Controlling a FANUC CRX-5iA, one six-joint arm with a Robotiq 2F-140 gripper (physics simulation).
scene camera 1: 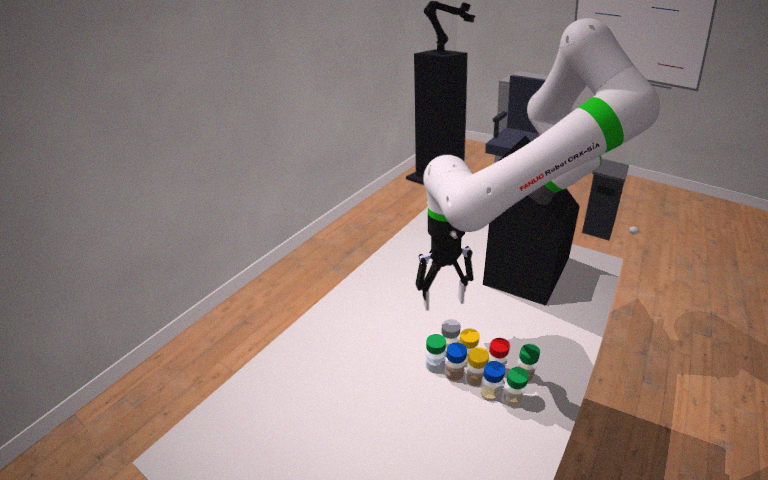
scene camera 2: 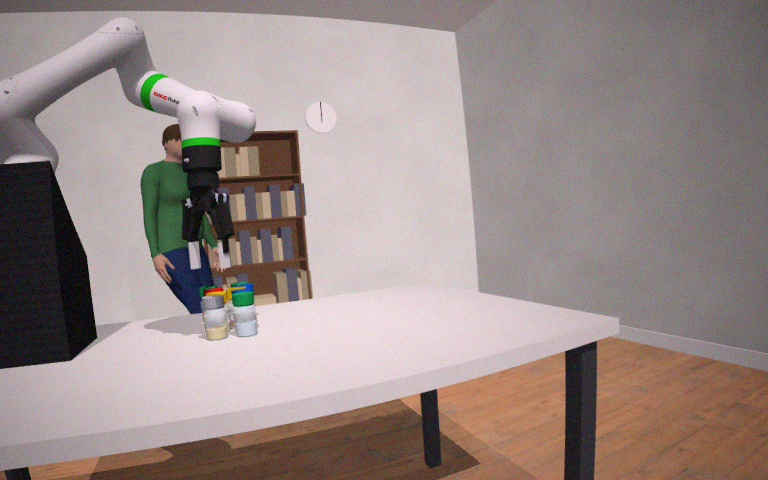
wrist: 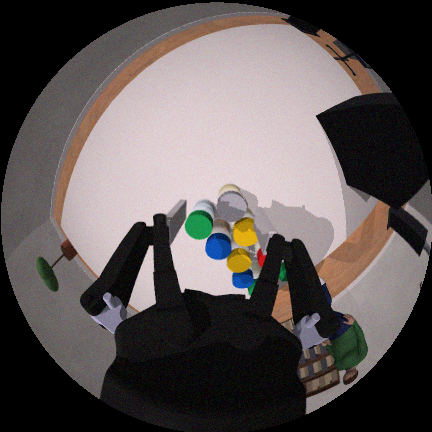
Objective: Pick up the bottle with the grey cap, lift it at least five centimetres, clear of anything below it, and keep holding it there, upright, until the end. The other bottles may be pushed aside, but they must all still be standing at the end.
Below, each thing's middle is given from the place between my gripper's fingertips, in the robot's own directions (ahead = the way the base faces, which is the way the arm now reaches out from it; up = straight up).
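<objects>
Where is the green-capped bottle (scene camera 2: 245, 319)? I find it 12 cm below my hand, 7 cm ahead of it and 3 cm to the left of it. The blue-capped bottle (scene camera 1: 492, 380) is 21 cm to the left of my hand and 6 cm ahead of it, and it too is 12 cm below my hand. With the grey-capped bottle (scene camera 2: 215, 321) I see 1 cm behind my hand, 3 cm to the left of it and 12 cm below it.
</objects>
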